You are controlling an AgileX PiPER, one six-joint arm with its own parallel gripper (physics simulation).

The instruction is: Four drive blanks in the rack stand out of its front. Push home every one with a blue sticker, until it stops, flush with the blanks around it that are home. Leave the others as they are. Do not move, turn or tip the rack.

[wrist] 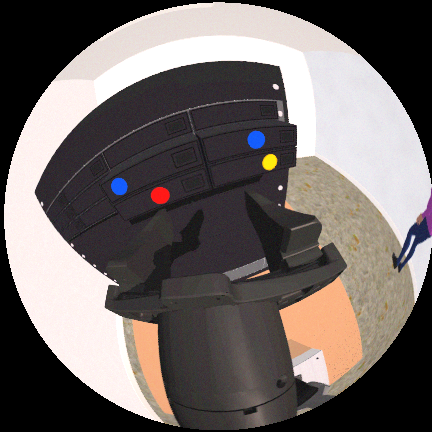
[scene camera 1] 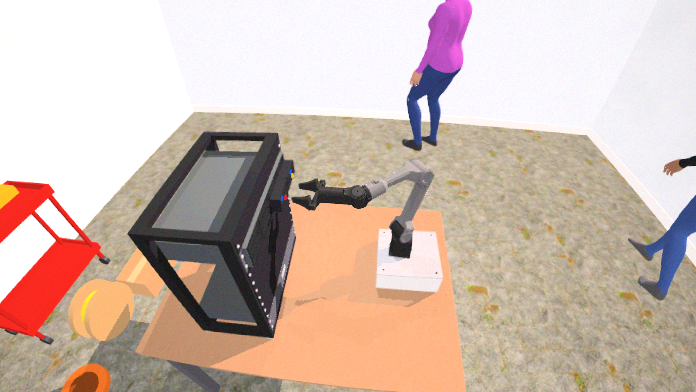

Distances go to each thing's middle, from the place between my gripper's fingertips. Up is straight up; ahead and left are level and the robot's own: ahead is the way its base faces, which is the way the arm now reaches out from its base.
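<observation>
Relative to the yellow-sticker blank (wrist: 225, 171), my gripper is 10 mm below it, 60 mm to the left of it and 90 mm short of it.
</observation>
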